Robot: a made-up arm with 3 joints.
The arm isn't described. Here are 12 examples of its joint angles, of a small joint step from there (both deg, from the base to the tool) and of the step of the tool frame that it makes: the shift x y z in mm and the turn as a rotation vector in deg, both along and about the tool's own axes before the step.
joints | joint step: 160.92 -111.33 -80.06 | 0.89 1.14 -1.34
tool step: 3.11 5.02 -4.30 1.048 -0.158 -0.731
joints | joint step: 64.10 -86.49 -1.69 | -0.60 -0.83 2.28
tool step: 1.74 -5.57 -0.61 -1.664 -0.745 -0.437
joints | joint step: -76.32 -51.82 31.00 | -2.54 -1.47 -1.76
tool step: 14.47 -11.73 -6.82 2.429 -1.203 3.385
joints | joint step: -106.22 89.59 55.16 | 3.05 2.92 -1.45
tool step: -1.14 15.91 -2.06 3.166 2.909 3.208
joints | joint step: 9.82 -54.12 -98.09 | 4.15 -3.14 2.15
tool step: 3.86 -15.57 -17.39 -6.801 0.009 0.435
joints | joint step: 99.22 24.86 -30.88 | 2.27 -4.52 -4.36
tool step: 9.69 -4.38 -21.05 2.884 -3.480 5.636
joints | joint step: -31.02 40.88 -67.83 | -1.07 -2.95 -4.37
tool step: 0.76 -1.22 7.03 1.700 1.660 4.166
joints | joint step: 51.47 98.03 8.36 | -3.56 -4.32 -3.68
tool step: -2.09 -11.10 8.59 -0.579 -4.002 1.563
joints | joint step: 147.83 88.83 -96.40 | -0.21 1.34 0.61
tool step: 0.63 3.46 -1.63 -0.130 -0.889 -1.288
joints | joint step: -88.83 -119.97 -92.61 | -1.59 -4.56 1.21
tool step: -7.41 -11.92 11.18 -2.145 1.963 3.616
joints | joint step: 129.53 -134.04 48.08 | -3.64 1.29 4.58
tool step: -6.48 -7.07 -12.79 -0.676 1.869 -2.776
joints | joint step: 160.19 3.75 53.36 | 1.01 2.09 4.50
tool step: -9.86 1.85 5.53 -3.781 2.113 -2.473
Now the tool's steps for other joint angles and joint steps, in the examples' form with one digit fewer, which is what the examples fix.
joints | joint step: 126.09 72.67 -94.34 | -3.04 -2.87 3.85
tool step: -4.0 9.0 13.1 -6.75 2.17 -2.06
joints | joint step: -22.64 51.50 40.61 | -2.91 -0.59 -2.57
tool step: 5.4 -16.9 9.7 -0.62 -0.76 1.67
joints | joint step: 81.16 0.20 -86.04 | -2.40 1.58 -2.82
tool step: 0.5 13.7 12.5 3.67 1.37 -0.80
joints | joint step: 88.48 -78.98 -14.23 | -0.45 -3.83 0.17
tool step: 7.4 -9.7 -3.3 -1.16 -2.51 2.66
